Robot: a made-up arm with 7 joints. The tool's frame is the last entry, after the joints.
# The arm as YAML. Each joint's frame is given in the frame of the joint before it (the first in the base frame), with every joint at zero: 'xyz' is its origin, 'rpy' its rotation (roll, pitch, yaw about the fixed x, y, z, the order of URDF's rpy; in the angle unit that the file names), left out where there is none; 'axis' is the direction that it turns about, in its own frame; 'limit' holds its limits. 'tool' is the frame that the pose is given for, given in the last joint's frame.
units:
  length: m
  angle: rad
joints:
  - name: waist
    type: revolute
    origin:
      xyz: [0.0, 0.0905, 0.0]
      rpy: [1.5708, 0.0, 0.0]
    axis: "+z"
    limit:
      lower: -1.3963
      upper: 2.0
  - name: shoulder
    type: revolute
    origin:
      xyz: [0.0, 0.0, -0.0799]
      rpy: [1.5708, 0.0, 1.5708]
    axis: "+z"
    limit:
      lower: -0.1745
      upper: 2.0
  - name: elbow
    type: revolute
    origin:
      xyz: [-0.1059, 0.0, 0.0]
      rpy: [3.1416, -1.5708, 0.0]
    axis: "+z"
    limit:
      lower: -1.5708
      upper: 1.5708
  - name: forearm
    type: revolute
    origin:
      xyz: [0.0, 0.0, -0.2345]
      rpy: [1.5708, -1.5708, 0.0]
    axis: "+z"
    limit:
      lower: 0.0
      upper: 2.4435
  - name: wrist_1
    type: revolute
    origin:
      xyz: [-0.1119, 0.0, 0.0]
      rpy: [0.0, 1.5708, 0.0]
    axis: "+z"
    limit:
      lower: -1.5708
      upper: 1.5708
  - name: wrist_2
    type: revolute
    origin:
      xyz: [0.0, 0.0, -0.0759]
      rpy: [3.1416, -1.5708, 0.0]
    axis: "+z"
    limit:
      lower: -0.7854
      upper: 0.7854
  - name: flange
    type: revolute
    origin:
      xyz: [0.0, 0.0, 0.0]
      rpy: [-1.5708, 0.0, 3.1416]
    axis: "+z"
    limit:
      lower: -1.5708
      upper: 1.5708
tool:
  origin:
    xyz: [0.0, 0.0, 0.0]
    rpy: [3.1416, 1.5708, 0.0]
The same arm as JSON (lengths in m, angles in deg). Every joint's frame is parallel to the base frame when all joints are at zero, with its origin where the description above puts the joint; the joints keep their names.
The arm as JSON. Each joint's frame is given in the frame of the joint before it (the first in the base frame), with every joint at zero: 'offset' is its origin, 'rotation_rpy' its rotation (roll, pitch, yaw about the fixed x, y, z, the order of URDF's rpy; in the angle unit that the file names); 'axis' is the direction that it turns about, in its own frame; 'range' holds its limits. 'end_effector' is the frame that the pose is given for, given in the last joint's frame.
{
  "length_unit": "m",
  "angle_unit": "deg",
  "chain": [
    {
      "id": "waist",
      "offset": [
        0.0,
        0.0905,
        0.0
      ],
      "rotation_rpy": [
        0.0,
        0.0,
        0.0
      ],
      "axis": [
        0.0,
        -1.0,
        0.0
      ],
      "range": [
        -80.0,
        114.59
      ]
    },
    {
      "id": "shoulder",
      "offset": [
        0.0,
        0.0799,
        0.0
      ],
      "rotation_rpy": [
        0.0,
        0.0,
        0.0
      ],
      "axis": [
        1.0,
        0.0,
        0.0
      ],
      "range": [
        -10.0,
        114.59
      ]
    },
    {
      "id": "elbow",
      "offset": [
        0.0,
        0.0,
        -0.1059
      ],
      "rotation_rpy": [
        0.0,
        0.0,
        0.0
      ],
      "axis": [
        0.0,
        0.0,
        1.0
      ],
      "range": [
        -90.0,
        90.0
      ]
    },
    {
      "id": "forearm",
      "offset": [
        0.0,
        0.0,
        -0.2345
      ],
      "rotation_rpy": [
        0.0,
        0.0,
        0.0
      ],
      "axis": [
        0.0,
        -1.0,
        0.0
      ],
      "range": [
        0.0,
        140.0
      ]
    },
    {
      "id": "wrist_1",
      "offset": [
        0.0,
        0.0,
        -0.1119
      ],
      "rotation_rpy": [
        0.0,
        0.0,
        0.0
      ],
      "axis": [
        0.0,
        0.0,
        1.0
      ],
      "range": [
        -90.0,
        90.0
      ]
    },
    {
      "id": "wrist_2",
      "offset": [
        0.0,
        0.0,
        -0.0759
      ],
      "rotation_rpy": [
        0.0,
        0.0,
        0.0
      ],
      "axis": [
        0.0,
        1.0,
        0.0
      ],
      "range": [
        -45.0,
        45.0
      ]
    },
    {
      "id": "flange",
      "offset": [
        0.0,
        0.0,
        0.0
      ],
      "rotation_rpy": [
        0.0,
        0.0,
        0.0
      ],
      "axis": [
        -1.0,
        0.0,
        0.0
      ],
      "range": [
        -90.0,
        90.0
      ]
    }
  ],
  "end_effector": {
    "offset": [
      0.0,
      0.0,
      0.0
    ],
    "rotation_rpy": [
      0.0,
      0.0,
      0.0
    ]
  }
}

